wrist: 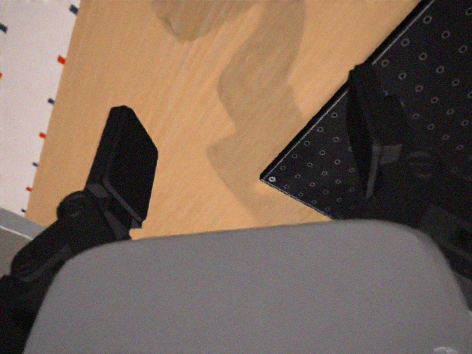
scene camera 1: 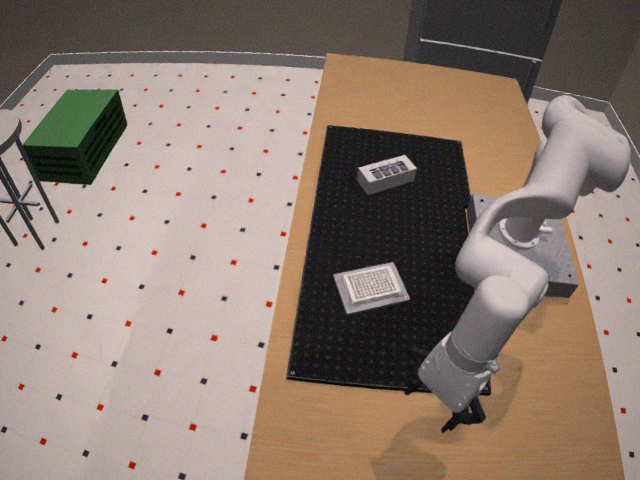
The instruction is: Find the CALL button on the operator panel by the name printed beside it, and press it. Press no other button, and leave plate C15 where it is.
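Where they show: gripper, between the fingertips: point(wrist: 240, 113) point(scene camera 1: 429, 409); arm's base, origin of its link: point(scene camera 1: 518, 232).
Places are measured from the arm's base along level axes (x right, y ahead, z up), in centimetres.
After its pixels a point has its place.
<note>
The operator panel point(scene camera 1: 390, 181) @(x 21.3, y 34.7, z -2.9 cm) is a pale box near the far end of the black board, with several dark buttons on its top. The names beside them are too small to read, so I cannot tell which is CALL. A white gridded plate point(scene camera 1: 371, 284) @(x -15.2, y 43.1, z -3.5 cm), likely C15, lies on a grey base point(scene camera 1: 355, 308) @(x -21.5, y 47.3, z -4.7 cm) nearer the camera; its label is not legible. My gripper point(scene camera 1: 428, 410) @(x -55.7, y 38.2, z 17.4 cm) point(wrist: 240, 113) @(x -55.7, y 38.2, z 17.4 cm) is open, with its black fingers wide apart and nothing between them. It is above the near right corner of the board, far from the panel. Panel and plate do not show in the wrist view.
The black perforated board point(scene camera 1: 392, 232) @(x 3.9, y 35.6, z -5.9 cm) point(wrist: 310, 165) @(x -40.1, y 22.0, z -5.8 cm) lies on the wooden table point(scene camera 1: 330, 428) @(x -51.0, y 53.6, z -7.1 cm) point(wrist: 175, 90) @(x -59.8, y 23.0, z -7.1 cm). The arm's grey base block point(scene camera 1: 560, 263) @(x -10.8, y -10.5, z -0.4 cm) is at the right. A green crate point(scene camera 1: 72, 118) and a stool point(scene camera 1: 7, 131) stand on the floor at the left.
</note>
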